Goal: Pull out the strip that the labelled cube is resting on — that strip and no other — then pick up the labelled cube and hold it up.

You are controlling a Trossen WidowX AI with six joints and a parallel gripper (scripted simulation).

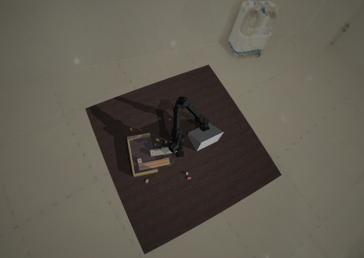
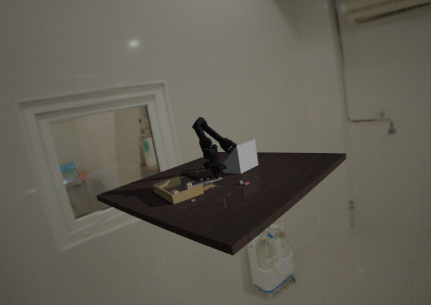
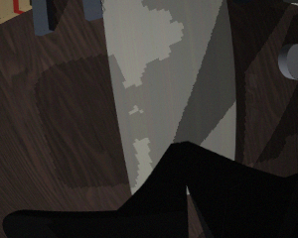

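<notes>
Now: gripper tip 70 mm to the left of the grey round piece and 30 mm short of it.
</notes>
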